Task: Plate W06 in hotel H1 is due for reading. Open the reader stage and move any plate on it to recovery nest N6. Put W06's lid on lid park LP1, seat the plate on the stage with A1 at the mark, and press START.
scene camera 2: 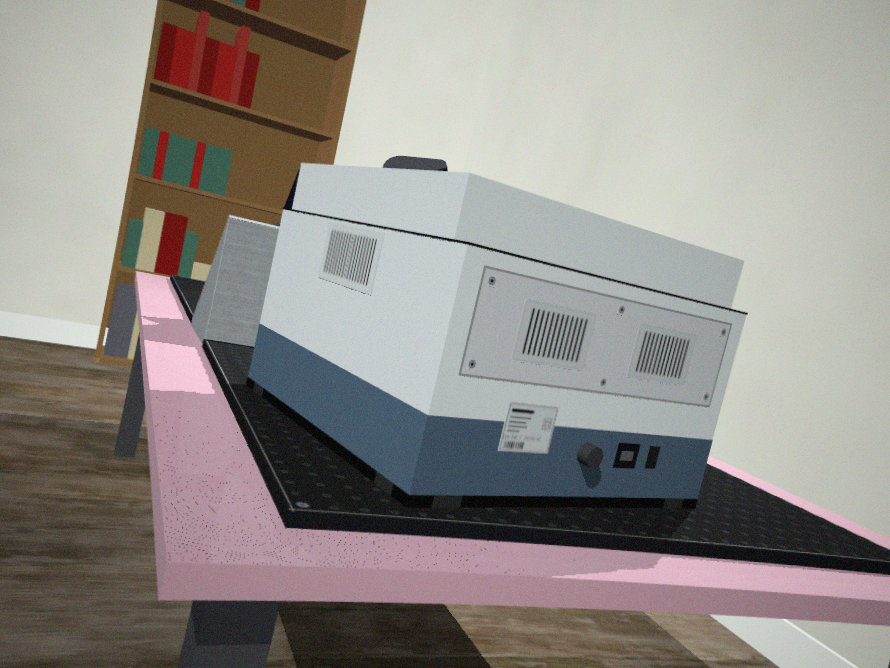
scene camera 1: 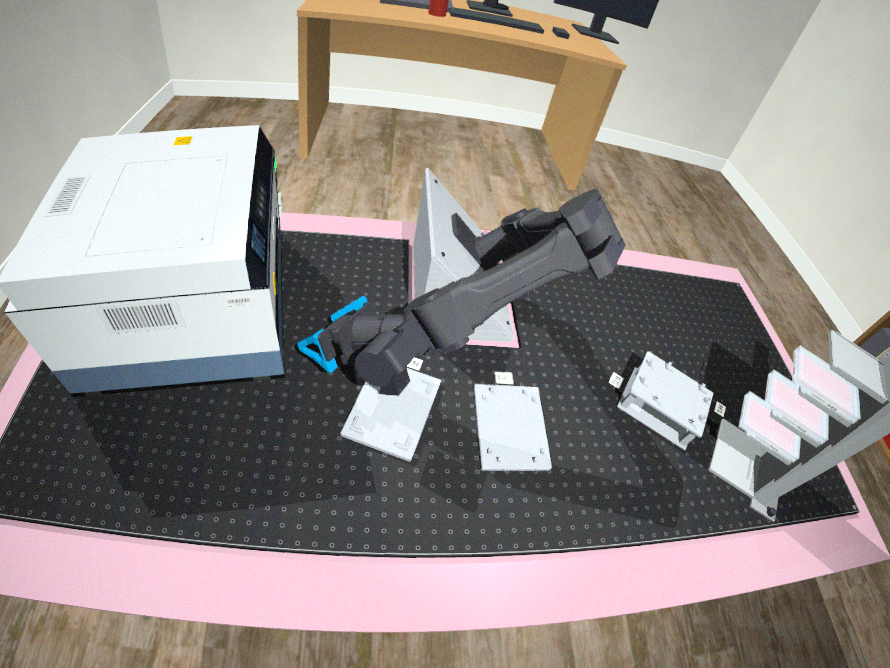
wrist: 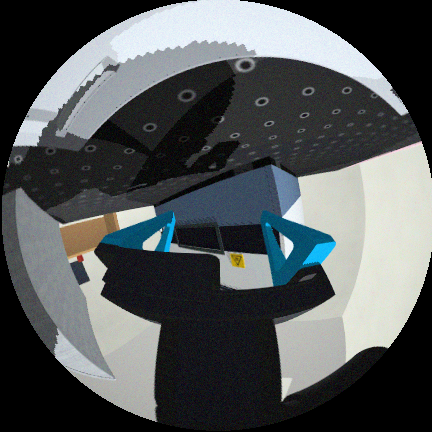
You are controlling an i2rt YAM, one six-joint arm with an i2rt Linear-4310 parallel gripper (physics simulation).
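Places are measured from the arm's base along level axes (x left, y ahead, z down), in millimetres.
Where they show: gripper, fingertip midpoint: (scene camera 1: 316, 332) (wrist: 217, 214); arm's base at its link origin: (scene camera 1: 478, 255).
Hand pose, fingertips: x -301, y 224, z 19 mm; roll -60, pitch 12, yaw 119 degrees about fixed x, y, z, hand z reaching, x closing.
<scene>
Things, the pixels of their centre, and the offset from my fingertips. "*": a spot on its surface instead. Level surfaces: height alone.
- reader at the middle of its body: (scene camera 2: 483, 327) (scene camera 1: 170, 252) (wrist: 239, 226) dx -278, dy -87, dz -82 mm
- white nest plate with corner brackets, body centre: (scene camera 1: 392, 406) dx +141, dy +107, dz +48 mm
- white pad with small posts, surface spot: (scene camera 1: 512, 427) * dx +347, dy +137, dz +47 mm
- hotel at the middle of its body: (scene camera 1: 826, 410) dx +855, dy +215, dz -161 mm
- pink table at its surface level: dz +70 mm
My gripper (scene camera 1: 316, 332) (wrist: 217, 214) is open and empty, low over the black mat, its blue fingers pointing at the reader (scene camera 1: 179, 287) (scene camera 2: 352, 330) (wrist: 220, 205). No stage shows out of the reader's front. A white nest plate with corner brackets (scene camera 1: 388, 424), its tag starting with N, lies beside the wrist, partly hidden by the arm. A white pad with small posts (scene camera 1: 512, 427) lies to its right; its tag is hard to read. The hotel (scene camera 1: 819, 460) at the far right holds several pink-welled plates (scene camera 1: 769, 426); I cannot tell which is W06. START is not readable.
A raised white stand (scene camera 1: 668, 395) stands left of the hotel. The arm's tilted grey mount (scene camera 1: 429, 244) rises behind the nest plate. The black mat (scene camera 1: 287, 503) (scene camera 2: 345, 521) lies on a pink table (scene camera 1: 431, 589) (scene camera 2: 194, 460). A wooden desk (scene camera 1: 445, 53) stands beyond.
</scene>
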